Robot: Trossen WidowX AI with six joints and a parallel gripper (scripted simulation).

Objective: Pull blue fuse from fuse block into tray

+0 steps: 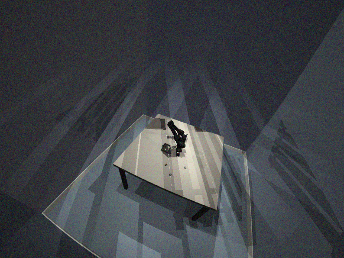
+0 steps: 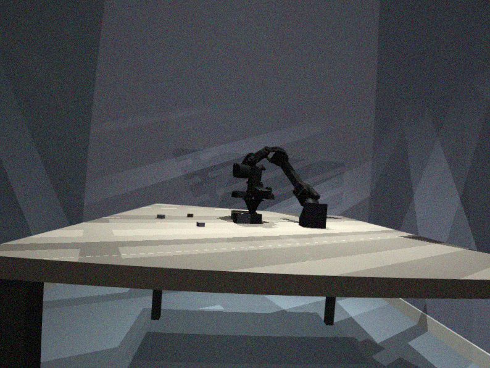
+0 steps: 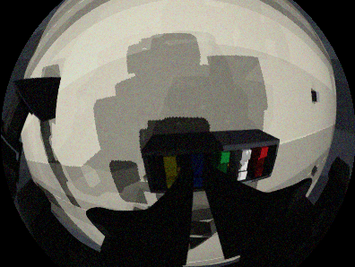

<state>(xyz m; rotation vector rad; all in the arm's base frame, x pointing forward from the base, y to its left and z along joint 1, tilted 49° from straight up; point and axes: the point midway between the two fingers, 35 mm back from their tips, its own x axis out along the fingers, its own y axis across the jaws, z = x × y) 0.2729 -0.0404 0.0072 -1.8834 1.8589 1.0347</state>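
My gripper tip is now 2 cm past the yellow fuse, 1 cm to the left of it and 1 cm above it. From my gripper tip the other things lie so: white fuse (4 cm ahead, 1 cm to the left, 1 cm below); blue fuse (1 cm below); green fuse (2 cm ahead, 1 cm to the left, 1 cm below).
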